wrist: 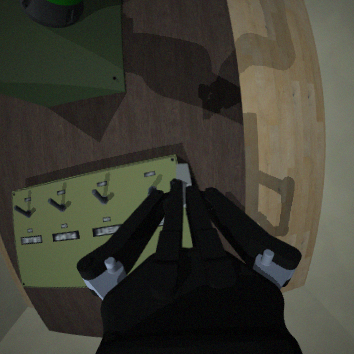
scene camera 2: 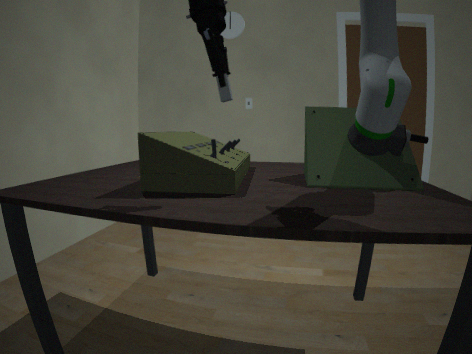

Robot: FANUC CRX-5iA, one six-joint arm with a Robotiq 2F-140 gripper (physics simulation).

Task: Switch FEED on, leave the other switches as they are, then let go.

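Observation:
The olive switch box [scene camera 2: 187, 167] [wrist: 55, 265] has a sloped face with a row of levers. In the scene view the nearest lever [scene camera 2: 213, 148] stands nearly upright, while the levers behind it [scene camera 2: 230, 145] lean to the right. In the wrist view three levers [wrist: 25, 212] [wrist: 59, 204] [wrist: 101, 196] tilt alike; the fourth, at the right end, is mostly hidden behind the fingers, as is its name plate. The name FEED cannot be read. My gripper [scene camera 2: 226, 95] [wrist: 181, 172] is shut and empty, well above the box, apart from all levers.
The box stands on a dark table [scene camera 2: 200, 212] [wrist: 165, 117]. The green robot pedestal [scene camera 2: 325, 150] [wrist: 60, 75] stands beyond it, to the right in the scene view, under the grey lower arm [scene camera 2: 382, 107]. A wall and a door lie behind.

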